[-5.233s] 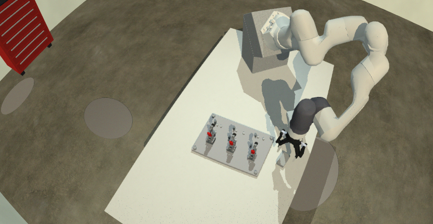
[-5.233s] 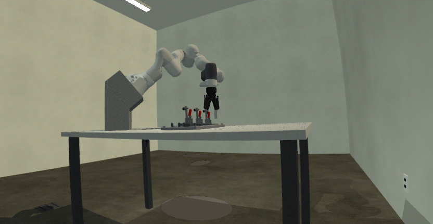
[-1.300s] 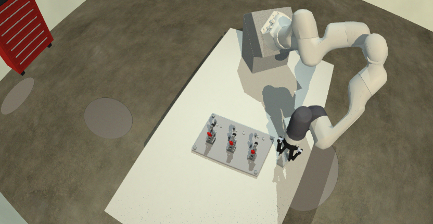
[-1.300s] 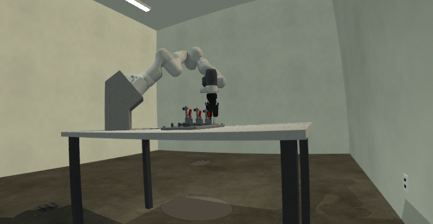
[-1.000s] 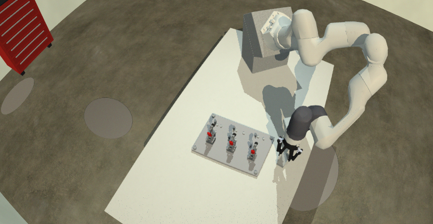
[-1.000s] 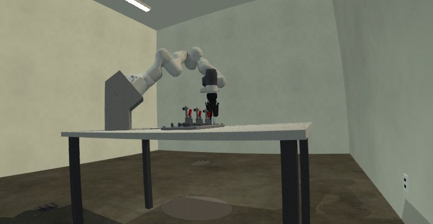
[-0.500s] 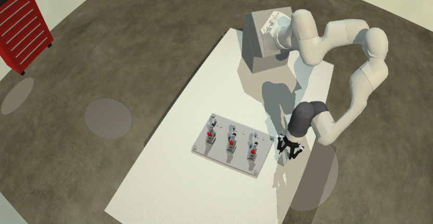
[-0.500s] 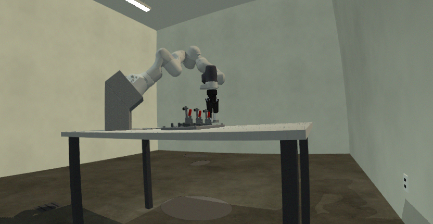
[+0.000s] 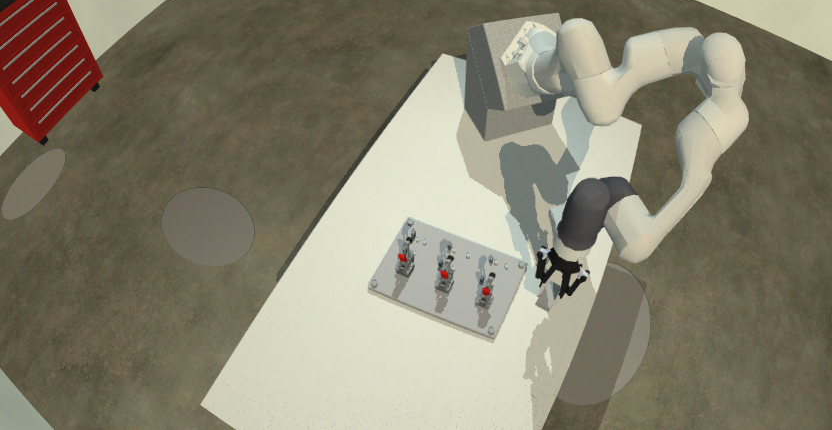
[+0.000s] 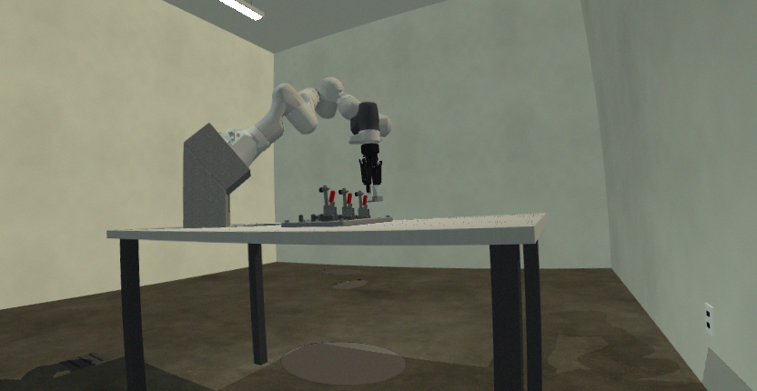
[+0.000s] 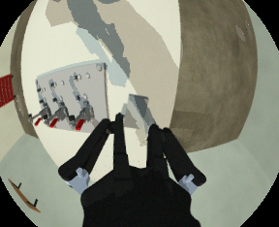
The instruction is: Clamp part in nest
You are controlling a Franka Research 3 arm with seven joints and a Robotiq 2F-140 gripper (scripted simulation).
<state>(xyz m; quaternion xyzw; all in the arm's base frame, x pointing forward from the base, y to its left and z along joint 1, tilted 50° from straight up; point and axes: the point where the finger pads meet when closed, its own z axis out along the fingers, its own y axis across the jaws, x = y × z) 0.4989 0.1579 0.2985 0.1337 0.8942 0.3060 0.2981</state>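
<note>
Now: the plate 30 mm ahead of my hand, 260 mm to the right of it and 110 mm below it. From my hand the other things lie so: pale grey part (30 mm below).
</note>
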